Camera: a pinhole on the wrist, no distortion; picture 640 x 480 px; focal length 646.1 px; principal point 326.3 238.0 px. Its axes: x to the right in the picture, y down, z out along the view. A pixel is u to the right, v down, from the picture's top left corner.
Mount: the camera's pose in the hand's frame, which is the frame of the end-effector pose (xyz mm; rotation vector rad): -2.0 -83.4 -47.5 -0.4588 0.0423 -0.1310
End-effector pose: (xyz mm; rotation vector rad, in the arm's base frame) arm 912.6 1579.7 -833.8 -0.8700 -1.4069 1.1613
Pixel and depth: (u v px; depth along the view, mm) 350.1 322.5 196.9
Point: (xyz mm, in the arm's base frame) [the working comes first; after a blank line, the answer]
In the camera's frame: 7.3 25.8 196.9

791.5 1585.1 -847.2
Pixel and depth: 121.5 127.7 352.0
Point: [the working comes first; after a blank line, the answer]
In the camera's frame: -111.6 -60.1 352.0

635.4 1443.2 -879.7
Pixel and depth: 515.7 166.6 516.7
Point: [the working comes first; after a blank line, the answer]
In the camera's frame: 151.5 -57.1 516.7

445.2 1684.9 -837.8
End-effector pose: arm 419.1 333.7 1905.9 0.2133 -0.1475 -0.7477
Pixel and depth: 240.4 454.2 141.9
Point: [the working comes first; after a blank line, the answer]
In the camera's frame: -18.9 47.5 141.9

418.6 345.9 1968.2
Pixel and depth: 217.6 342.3 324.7
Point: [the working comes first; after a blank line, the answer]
In the camera's frame: -54.6 52.4 324.7

427.7 402.2 2145.6
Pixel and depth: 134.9 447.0 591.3
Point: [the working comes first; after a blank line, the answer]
In the camera's frame: -175.2 191.3 591.3

497.9 618.5 2376.3
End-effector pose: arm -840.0 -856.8 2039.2 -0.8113 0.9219 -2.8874
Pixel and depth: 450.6 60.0 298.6
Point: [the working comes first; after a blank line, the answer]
In the camera's frame: 57.4 -82.3 298.6

-770.4 -977.7 2266.2
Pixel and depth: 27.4 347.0 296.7
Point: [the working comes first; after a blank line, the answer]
In the camera's frame: -137.3 50.1 296.7

-665.6 -1037.0 2063.9
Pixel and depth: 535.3 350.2 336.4
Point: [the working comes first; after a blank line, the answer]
In the camera's frame: 108.8 58.4 336.4

-864.9 -1084.2 2206.2
